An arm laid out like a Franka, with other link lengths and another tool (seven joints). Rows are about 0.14 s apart.
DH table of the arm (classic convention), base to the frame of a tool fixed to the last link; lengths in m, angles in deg. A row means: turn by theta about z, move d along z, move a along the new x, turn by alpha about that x. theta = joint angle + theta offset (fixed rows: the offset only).
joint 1: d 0.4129; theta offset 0; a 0; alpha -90
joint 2: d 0; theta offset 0; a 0; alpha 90
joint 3: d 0.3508; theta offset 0; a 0.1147; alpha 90
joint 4: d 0; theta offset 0; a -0.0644; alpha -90
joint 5: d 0.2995; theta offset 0; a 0; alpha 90
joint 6: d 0; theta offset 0; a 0.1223; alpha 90
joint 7: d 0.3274; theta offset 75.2; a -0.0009; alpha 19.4
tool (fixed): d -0.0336; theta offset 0; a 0; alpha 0
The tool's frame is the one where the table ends.
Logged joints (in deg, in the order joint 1, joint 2, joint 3, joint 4, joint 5, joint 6, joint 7), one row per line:
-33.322 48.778 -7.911 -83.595 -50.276 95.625 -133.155
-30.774 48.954 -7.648 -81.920 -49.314 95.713 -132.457
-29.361 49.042 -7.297 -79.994 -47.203 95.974 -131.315
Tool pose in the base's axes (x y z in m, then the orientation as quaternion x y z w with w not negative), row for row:
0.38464 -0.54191 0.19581 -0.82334 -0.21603 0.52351 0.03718
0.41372 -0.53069 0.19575 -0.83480 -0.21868 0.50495 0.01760
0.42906 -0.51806 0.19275 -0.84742 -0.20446 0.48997 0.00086
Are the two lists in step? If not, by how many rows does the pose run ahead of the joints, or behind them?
The pose runs 2 rows ahead of the joints: the pose in row i belongs to the joints in row i + 2.
